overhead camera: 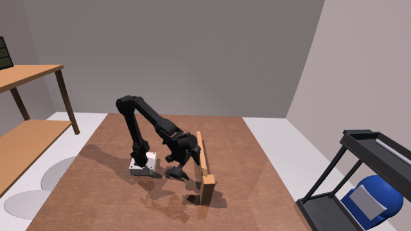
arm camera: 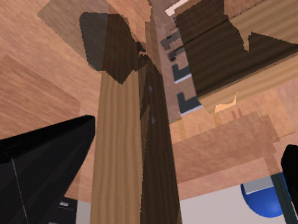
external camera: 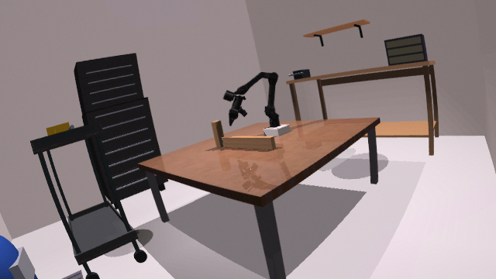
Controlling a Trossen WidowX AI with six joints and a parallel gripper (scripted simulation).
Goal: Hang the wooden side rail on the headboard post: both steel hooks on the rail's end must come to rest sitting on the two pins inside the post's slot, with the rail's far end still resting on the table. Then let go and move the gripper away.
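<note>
Now: gripper tip 7 cm short of the wooden headboard post, 6 cm to the left of it and 5 cm above it.
</note>
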